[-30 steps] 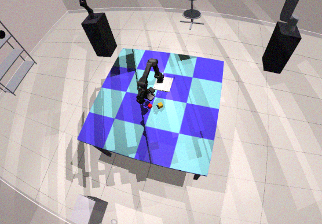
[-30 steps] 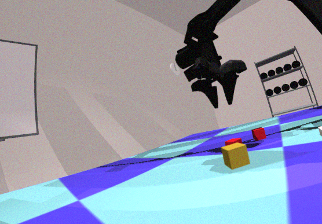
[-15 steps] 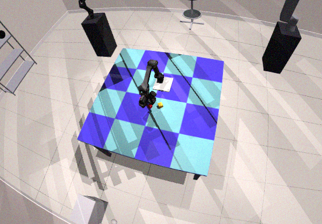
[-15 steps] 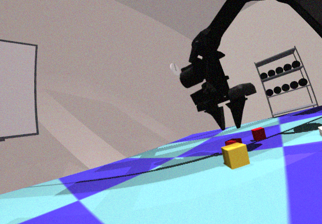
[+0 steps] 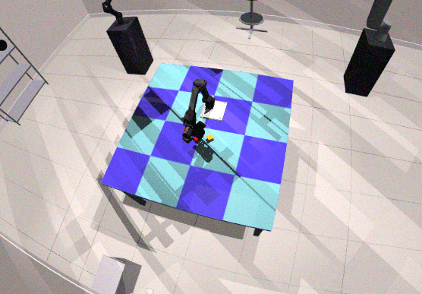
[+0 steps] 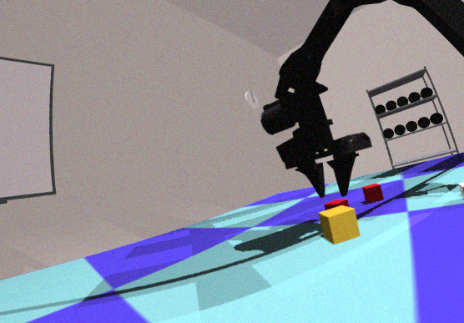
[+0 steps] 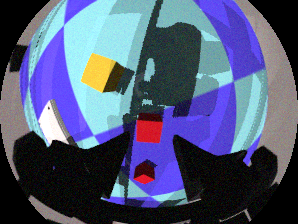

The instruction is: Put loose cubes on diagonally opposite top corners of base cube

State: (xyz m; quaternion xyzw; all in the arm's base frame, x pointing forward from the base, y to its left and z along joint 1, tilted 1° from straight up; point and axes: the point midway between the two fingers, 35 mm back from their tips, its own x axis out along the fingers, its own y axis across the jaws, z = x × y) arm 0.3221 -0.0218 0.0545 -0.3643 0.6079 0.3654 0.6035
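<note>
The red cube is 3 cm below my gripper tip. Also, from my gripper tip: yellow cube (10 cm to the left, 3 cm behind, 2 cm below).
</note>
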